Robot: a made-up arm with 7 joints. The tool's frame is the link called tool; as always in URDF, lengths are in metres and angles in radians.
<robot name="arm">
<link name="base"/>
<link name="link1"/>
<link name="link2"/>
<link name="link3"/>
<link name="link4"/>
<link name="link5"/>
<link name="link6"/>
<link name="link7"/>
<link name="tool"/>
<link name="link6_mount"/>
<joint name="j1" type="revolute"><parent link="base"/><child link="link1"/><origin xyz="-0.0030 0.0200 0.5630"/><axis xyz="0 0 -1"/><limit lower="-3.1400" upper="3.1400"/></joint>
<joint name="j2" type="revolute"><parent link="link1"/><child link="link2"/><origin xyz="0.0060 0.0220 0.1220"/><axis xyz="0 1 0"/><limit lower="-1.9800" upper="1.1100"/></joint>
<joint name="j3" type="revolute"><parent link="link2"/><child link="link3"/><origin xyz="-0.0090 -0.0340 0.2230"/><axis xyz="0 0 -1"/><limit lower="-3.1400" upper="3.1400"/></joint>
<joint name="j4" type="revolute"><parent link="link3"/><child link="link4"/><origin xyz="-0.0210 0.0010 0.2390"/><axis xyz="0 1 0"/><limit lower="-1.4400" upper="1.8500"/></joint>
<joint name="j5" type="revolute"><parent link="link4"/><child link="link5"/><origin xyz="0.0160 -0.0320 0.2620"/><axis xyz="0 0 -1"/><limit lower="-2.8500" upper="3.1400"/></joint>
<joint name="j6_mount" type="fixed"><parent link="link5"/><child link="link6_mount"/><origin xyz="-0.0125 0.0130 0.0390"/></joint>
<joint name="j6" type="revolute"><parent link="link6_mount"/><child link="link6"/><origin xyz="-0.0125 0.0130 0.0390"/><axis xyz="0 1 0"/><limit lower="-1.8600" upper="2.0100"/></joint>
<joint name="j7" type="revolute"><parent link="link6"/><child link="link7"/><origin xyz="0.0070 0.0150 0.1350"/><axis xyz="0 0 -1"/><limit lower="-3.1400" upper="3.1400"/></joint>
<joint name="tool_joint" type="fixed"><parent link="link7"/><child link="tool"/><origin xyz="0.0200 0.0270 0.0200" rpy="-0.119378 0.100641 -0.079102"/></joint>
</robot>
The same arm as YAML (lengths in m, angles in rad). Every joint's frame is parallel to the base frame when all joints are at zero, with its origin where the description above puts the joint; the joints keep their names.
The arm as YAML. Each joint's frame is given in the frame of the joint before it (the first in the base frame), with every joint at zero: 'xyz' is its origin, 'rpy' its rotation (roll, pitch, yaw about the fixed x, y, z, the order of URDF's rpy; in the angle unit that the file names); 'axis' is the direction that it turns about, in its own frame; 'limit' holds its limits. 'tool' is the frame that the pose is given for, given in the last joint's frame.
units:
  length: m
  angle: rad
joints:
  - name: j1
    type: revolute
    origin:
      xyz: [-0.003, 0.02, 0.563]
      rpy: [0.0, 0.0, 0.0]
    axis: "-z"
    limit:
      lower: -3.14
      upper: 3.14
  - name: j2
    type: revolute
    origin:
      xyz: [0.006, 0.022, 0.122]
      rpy: [0.0, 0.0, 0.0]
    axis: "+y"
    limit:
      lower: -1.98
      upper: 1.11
  - name: j3
    type: revolute
    origin:
      xyz: [-0.009, -0.034, 0.223]
      rpy: [0.0, 0.0, 0.0]
    axis: "-z"
    limit:
      lower: -3.14
      upper: 3.14
  - name: j4
    type: revolute
    origin:
      xyz: [-0.021, 0.001, 0.239]
      rpy: [0.0, 0.0, 0.0]
    axis: "+y"
    limit:
      lower: -1.44
      upper: 1.85
  - name: j5
    type: revolute
    origin:
      xyz: [0.016, -0.032, 0.262]
      rpy: [0.0, 0.0, 0.0]
    axis: "-z"
    limit:
      lower: -2.85
      upper: 3.14
  - name: j6
    type: revolute
    origin:
      xyz: [-0.025, 0.026, 0.078]
      rpy: [0.0, 0.0, 0.0]
    axis: "+y"
    limit:
      lower: -1.86
      upper: 2.01
  - name: j7
    type: revolute
    origin:
      xyz: [0.007, 0.015, 0.135]
      rpy: [0.0, 0.0, 0.0]
    axis: "-z"
    limit:
      lower: -3.14
      upper: 3.14
tool:
  origin:
    xyz: [0.02, 0.027, 0.02]
    rpy: [-0.1194, 0.1006, -0.0791]

